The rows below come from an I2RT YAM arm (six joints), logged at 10 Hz.
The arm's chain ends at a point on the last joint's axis. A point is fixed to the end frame.
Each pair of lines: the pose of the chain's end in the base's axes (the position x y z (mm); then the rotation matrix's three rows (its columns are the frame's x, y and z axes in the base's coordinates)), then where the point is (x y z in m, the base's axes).
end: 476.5 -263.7 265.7; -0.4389 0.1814 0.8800; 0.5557 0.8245 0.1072; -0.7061 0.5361 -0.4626
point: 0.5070 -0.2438 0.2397
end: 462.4 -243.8 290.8; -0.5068 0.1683 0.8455; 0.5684 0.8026 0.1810; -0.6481 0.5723 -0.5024
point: 0.4903 -0.2209 0.2644
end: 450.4 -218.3 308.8; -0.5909 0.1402 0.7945; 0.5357 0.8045 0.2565; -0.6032 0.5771 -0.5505
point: 0.4746 -0.1928 0.2812
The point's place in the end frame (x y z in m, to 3 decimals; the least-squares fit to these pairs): 0.016 0.008 0.041
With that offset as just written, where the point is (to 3 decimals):
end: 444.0 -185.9 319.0; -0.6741 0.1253 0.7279; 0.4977 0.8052 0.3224; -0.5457 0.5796 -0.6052
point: 0.464 -0.158 0.290
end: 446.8 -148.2 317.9; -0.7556 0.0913 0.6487; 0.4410 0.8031 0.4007; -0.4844 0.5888 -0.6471
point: 0.462 -0.118 0.288
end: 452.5 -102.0 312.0; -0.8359 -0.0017 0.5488; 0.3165 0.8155 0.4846; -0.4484 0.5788 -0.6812
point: 0.462 -0.071 0.282
